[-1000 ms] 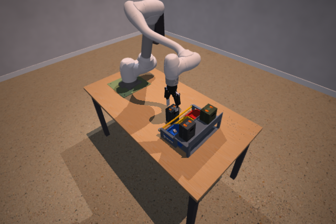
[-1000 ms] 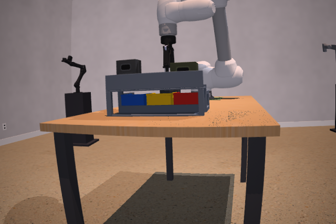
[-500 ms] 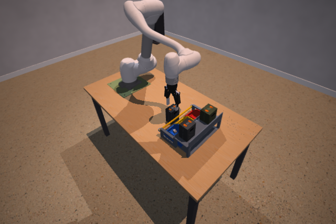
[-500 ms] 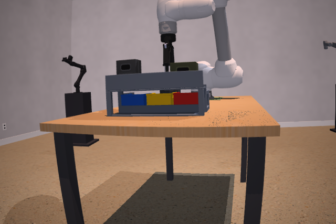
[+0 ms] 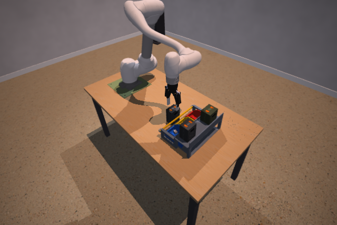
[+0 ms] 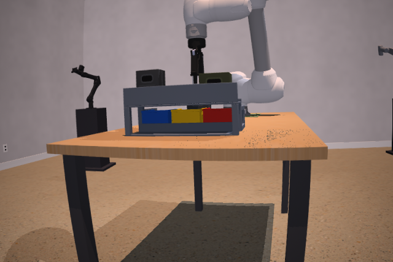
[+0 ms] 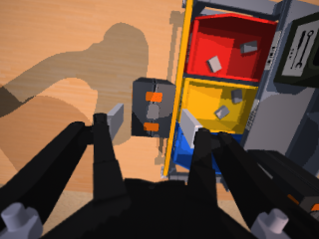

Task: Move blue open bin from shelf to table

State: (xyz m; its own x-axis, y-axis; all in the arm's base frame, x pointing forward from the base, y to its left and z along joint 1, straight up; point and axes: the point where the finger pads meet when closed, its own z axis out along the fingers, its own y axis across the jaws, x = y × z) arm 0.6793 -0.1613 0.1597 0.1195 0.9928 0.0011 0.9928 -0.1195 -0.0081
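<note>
The dark box is 100 mm below my hand. Round my hand: blue open bin: 140 mm ahead, 130 mm to the right, 130 mm below; then thin yellow rod: 110 mm below, 50 mm ahead; then yellow bin: 150 mm ahead, 130 mm below, 10 mm to the right.
</note>
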